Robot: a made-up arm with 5 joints.
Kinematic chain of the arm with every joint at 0, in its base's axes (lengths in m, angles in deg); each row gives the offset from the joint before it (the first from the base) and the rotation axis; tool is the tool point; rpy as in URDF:
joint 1: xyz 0 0 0.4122 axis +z
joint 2: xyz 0 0 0 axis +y
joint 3: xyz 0.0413 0 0.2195 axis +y
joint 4: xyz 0.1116 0 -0.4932 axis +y
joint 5: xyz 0.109 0 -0.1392 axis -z
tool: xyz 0 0 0 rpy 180 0 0
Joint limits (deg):
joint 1: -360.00..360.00
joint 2: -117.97..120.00
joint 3: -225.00..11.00
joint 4: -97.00..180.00
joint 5: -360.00..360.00
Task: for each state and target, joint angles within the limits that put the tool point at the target. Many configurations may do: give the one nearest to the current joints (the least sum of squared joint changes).
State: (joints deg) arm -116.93 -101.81 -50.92 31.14 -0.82
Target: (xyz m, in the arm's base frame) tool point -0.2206 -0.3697 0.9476
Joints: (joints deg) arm -120.82 -51.29 -58.99 27.65 -0.82
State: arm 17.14 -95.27 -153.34 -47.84 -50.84
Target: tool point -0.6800 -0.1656 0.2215
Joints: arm 13.69 -96.95 -163.76 -70.26 -50.84
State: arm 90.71 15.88 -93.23 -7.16 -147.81
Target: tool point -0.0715 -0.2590 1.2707
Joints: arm 74.57 -33.00 -145.85 9.24 -147.81
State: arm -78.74 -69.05 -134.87 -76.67 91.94
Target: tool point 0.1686 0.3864 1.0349
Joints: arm -113.57 -53.06 -125.41 -65.96 91.94
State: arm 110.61 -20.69 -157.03 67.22 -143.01
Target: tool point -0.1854 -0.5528 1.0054
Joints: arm 71.46 -46.99 -182.38 86.20 -143.01
